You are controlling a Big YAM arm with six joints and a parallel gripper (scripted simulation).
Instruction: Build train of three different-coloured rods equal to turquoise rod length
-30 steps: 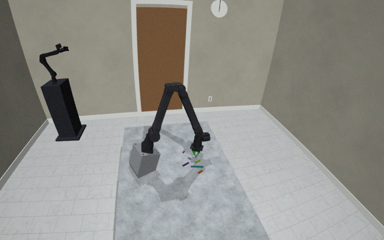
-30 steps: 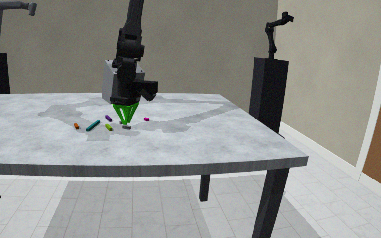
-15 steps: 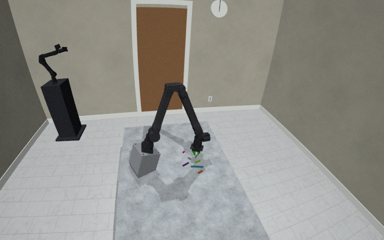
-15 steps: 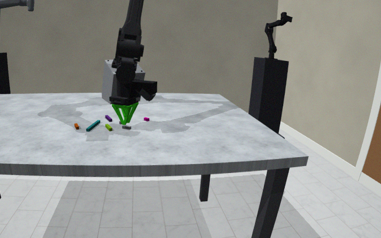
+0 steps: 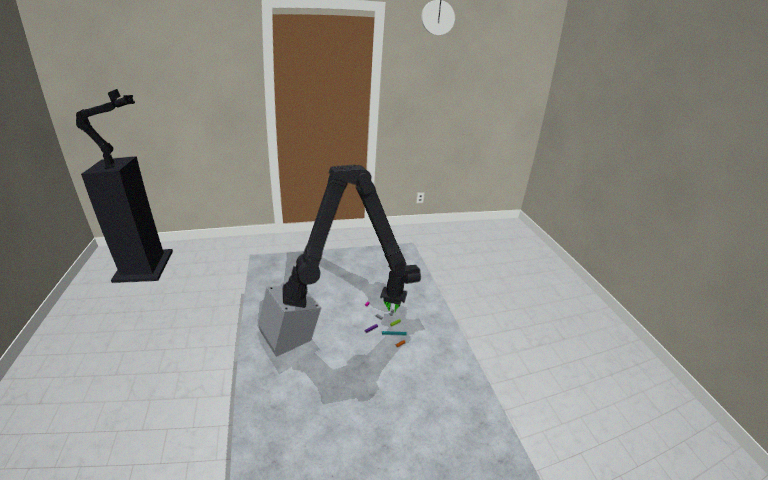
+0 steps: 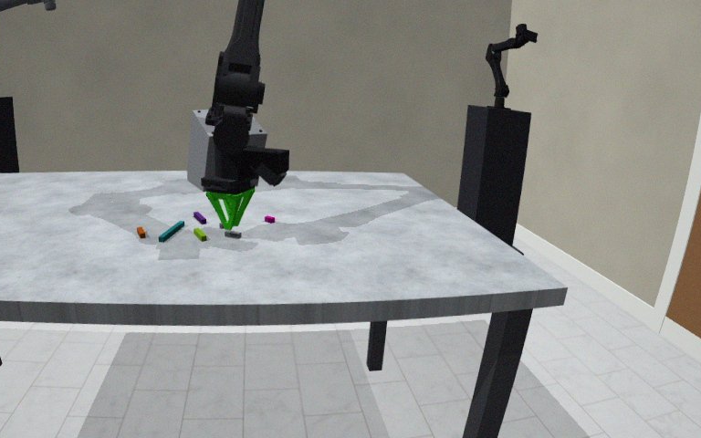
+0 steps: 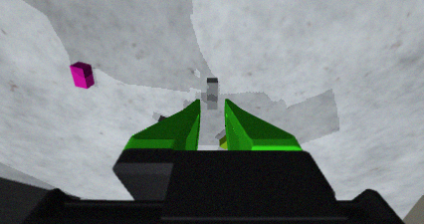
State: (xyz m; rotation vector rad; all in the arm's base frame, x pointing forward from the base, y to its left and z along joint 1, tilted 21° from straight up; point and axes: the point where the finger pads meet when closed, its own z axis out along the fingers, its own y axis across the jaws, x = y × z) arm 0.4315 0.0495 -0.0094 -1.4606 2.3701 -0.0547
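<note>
My hand is 6 cm to the left of the lime rod and 2 cm above it. Also, from my hand: purple rod (10 cm behind, 8 cm to the right, 2 cm below); magenta rod (10 cm behind, 7 cm to the left, 2 cm below); turquoise rod (12 cm to the right, 2 cm below, 2 cm behind).
</note>
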